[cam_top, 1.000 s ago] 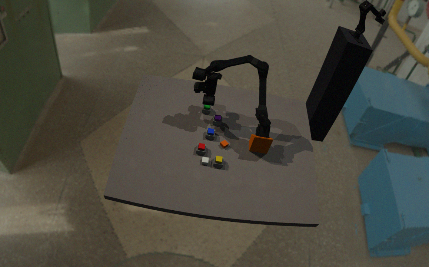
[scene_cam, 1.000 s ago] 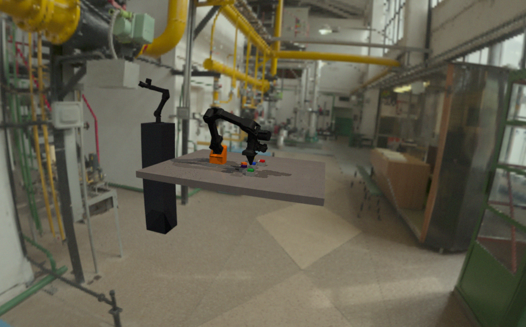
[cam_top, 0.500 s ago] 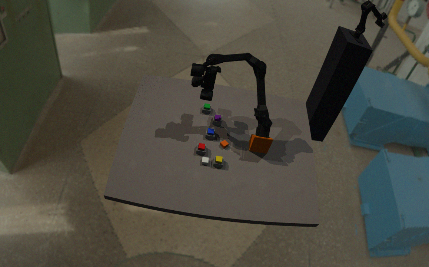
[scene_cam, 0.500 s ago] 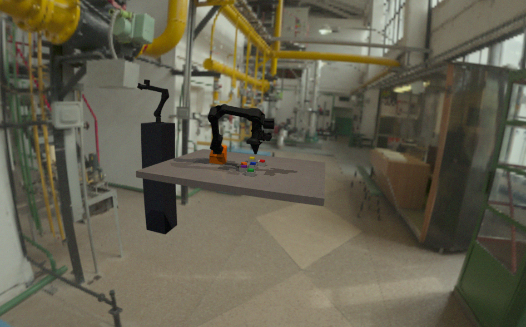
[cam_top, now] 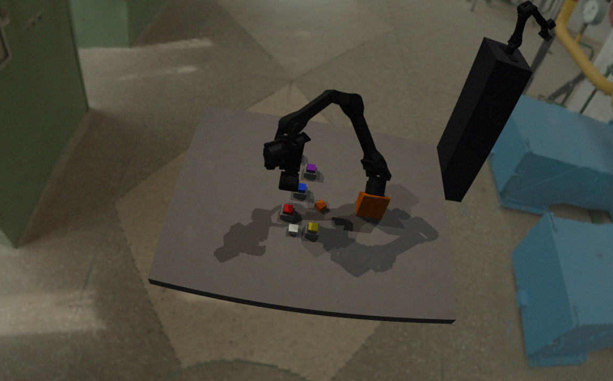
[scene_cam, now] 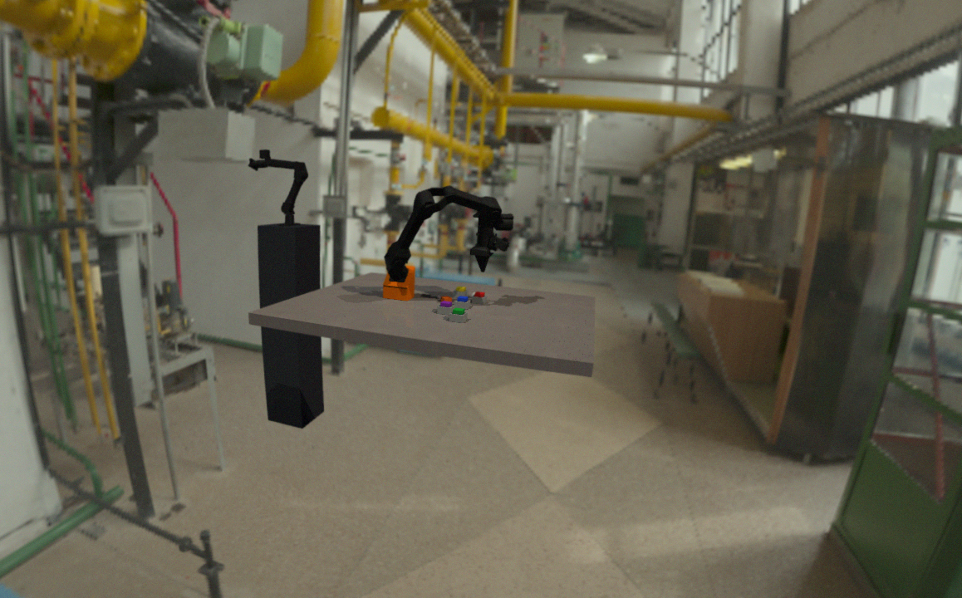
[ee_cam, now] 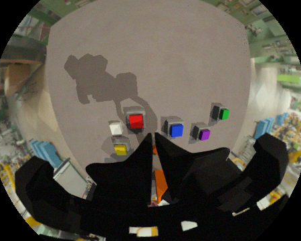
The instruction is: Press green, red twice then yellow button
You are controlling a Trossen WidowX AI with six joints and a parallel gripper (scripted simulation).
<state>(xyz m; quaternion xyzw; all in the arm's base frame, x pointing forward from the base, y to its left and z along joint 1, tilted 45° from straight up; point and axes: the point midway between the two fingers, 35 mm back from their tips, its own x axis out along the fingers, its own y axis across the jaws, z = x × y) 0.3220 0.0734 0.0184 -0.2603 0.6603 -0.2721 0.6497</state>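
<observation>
Now: the red button 1 cm behind my gripper tip, 4 cm to the left of it and 10 cm below it. Round my gripper tip: white block (4 cm behind, 10 cm to the left, 12 cm below); then blue button (5 cm behind, 7 cm to the right, 10 cm below); then yellow button (11 cm behind, 10 cm to the left, 10 cm below).
</observation>
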